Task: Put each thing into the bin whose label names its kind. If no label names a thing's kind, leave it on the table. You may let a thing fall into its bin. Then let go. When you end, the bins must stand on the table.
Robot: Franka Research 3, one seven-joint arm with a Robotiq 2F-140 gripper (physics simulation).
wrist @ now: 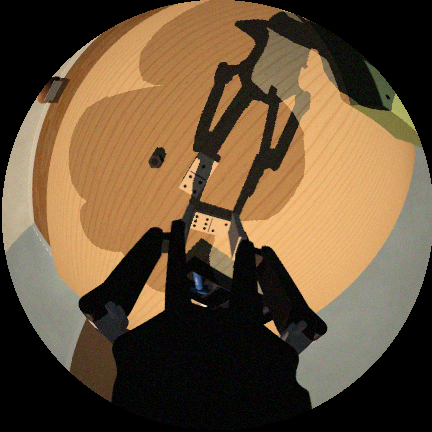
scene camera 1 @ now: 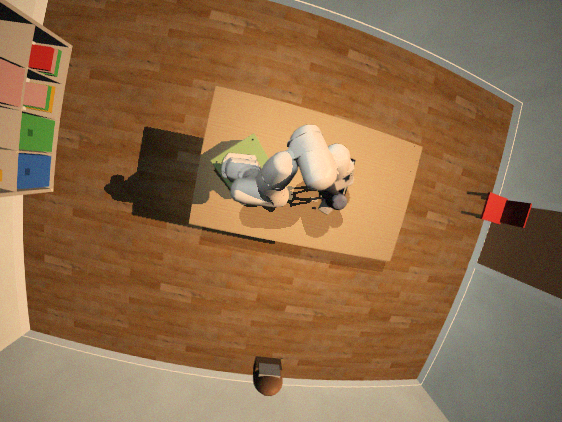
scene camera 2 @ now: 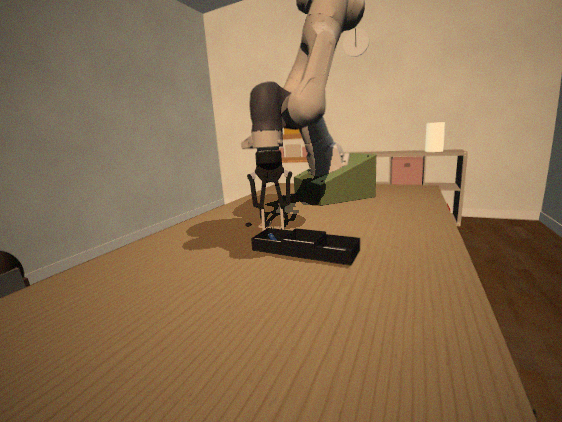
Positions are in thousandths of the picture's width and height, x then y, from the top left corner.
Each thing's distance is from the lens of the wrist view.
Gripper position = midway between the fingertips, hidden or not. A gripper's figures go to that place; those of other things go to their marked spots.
my gripper (wrist: 487, 506): 20 cm
three joined black bins (wrist: 503, 659): 24 cm
cream domino (wrist: 464, 510): 20 cm
The marked spots on the three joined black bins and the cream domino are 10 cm apart.
